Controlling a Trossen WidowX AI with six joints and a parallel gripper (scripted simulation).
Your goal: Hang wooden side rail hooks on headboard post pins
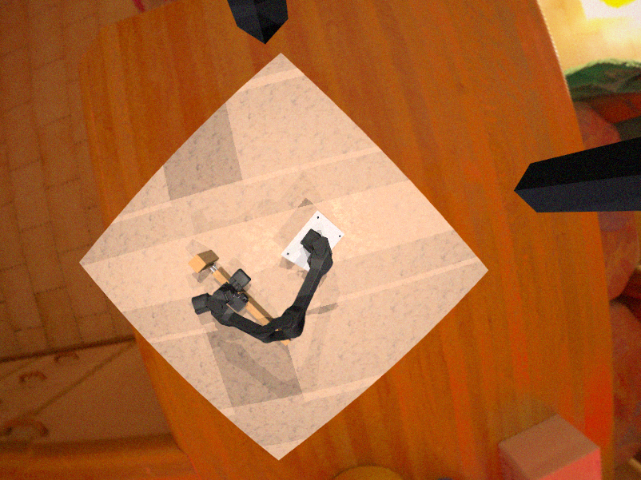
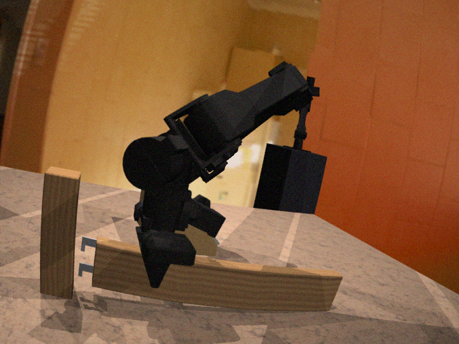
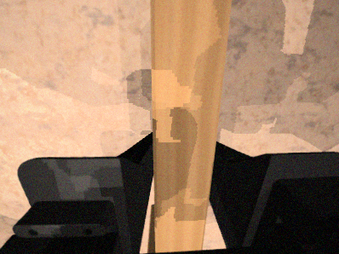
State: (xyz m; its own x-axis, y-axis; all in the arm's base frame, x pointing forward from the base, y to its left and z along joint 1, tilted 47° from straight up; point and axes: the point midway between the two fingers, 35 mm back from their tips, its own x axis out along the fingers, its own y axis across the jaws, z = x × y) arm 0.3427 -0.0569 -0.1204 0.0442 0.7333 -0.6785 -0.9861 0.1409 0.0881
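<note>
The headboard post is 2 cm behind my gripper tip, 14 cm to the right of it and 4 cm above it.
</note>
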